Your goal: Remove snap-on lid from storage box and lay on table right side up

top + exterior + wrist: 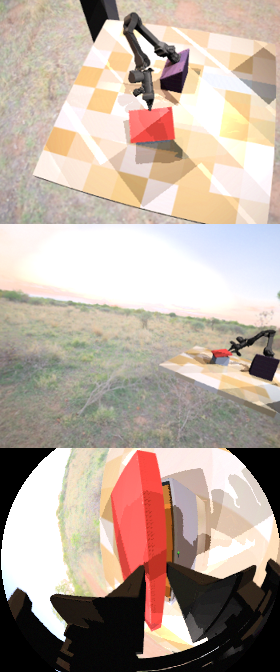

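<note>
Now: the lid 7 cm ahead of my gripper tip, 2 cm to the left of it and 2 cm below it. Also, from my gripper tip: grey storage box 6 cm ahead, 2 cm to the left, 9 cm below.
</note>
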